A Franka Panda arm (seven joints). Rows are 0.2 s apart.
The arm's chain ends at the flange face. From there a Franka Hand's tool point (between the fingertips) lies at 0.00 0.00 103.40 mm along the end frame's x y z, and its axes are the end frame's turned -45 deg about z.
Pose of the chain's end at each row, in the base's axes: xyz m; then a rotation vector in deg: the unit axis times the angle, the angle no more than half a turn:
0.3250, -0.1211, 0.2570, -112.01, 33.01, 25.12
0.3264, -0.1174, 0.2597, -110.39, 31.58, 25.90
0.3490, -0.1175, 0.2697, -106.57, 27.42, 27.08
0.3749, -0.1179, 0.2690, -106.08, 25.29, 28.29
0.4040, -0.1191, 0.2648, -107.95, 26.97, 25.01
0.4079, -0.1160, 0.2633, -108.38, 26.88, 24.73
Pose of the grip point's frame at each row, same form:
0.3195, -0.0277, 0.2130, -114.57, -12.20, -3.43
0.3197, -0.0226, 0.2190, -112.49, -12.89, -3.25
0.3395, -0.0199, 0.2370, -107.39, -15.23, -3.46
0.3625, -0.0200, 0.2382, -106.00, -16.96, -2.54
0.3961, -0.0222, 0.2297, -108.72, -16.20, -5.15
0.4001, -0.0193, 0.2275, -109.11, -16.44, -5.31

